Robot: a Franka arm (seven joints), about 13 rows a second.
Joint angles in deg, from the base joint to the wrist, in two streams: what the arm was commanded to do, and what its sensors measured. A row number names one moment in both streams.
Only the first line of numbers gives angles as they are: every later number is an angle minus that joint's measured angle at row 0.
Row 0, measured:
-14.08, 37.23, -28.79, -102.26, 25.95, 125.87, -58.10
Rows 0 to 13, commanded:
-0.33, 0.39, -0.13, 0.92, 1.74, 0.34, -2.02
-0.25, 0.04, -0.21, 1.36, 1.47, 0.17, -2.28
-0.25, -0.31, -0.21, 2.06, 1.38, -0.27, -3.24
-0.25, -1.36, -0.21, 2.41, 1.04, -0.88, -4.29
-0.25, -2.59, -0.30, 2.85, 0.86, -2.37, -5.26
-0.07, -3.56, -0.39, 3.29, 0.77, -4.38, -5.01
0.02, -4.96, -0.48, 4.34, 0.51, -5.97, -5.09
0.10, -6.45, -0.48, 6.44, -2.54, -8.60, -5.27
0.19, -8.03, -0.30, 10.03, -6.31, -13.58, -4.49
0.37, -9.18, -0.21, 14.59, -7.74, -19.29, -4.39
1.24, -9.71, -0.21, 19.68, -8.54, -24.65, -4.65
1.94, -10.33, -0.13, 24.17, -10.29, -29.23, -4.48
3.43, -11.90, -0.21, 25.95, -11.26, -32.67, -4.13
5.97, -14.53, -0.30, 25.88, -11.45, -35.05, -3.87
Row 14, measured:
2.74, -12.15, 0.04, 24.00, -9.75, -30.79, -4.13
